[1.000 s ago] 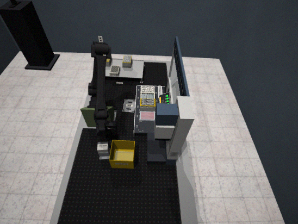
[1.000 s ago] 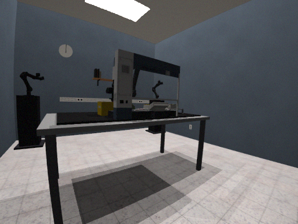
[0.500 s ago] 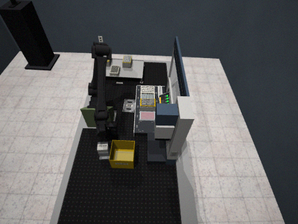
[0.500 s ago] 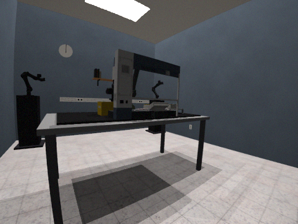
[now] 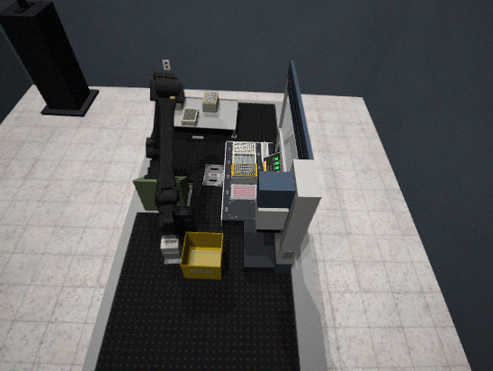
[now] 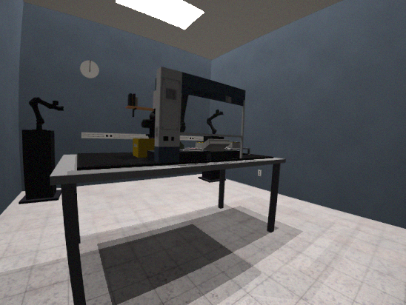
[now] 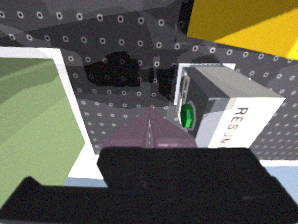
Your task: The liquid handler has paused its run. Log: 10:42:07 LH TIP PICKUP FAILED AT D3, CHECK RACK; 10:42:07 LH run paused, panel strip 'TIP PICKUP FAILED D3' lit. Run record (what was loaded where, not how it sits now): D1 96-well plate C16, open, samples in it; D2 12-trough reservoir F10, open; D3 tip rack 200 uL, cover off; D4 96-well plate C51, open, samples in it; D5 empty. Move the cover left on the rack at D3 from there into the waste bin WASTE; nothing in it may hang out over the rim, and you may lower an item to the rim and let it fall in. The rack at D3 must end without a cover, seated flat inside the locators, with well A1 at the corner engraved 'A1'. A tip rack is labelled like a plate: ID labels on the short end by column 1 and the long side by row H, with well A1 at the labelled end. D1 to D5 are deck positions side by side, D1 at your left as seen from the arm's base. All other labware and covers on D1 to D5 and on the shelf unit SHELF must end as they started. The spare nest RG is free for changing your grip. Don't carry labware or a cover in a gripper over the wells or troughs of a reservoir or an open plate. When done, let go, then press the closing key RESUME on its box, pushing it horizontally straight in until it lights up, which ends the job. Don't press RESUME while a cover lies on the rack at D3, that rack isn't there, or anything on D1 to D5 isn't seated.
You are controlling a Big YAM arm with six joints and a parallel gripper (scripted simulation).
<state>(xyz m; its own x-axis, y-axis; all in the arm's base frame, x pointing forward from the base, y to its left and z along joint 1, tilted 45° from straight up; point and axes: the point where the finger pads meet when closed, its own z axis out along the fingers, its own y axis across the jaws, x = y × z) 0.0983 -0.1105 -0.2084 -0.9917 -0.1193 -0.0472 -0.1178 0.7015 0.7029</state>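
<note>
Now: the resume key box 10 mm ahead of my hand, 60 mm to the right of it and 10 mm below it. Round my hand: clear cover 160 mm ahead, 110 mm to the right, 60 mm below; then yellow waste bin 150 mm ahead, 110 mm to the right, 40 mm below; then pink plate 300 mm ahead, 230 mm to the left, 10 mm below.
</note>
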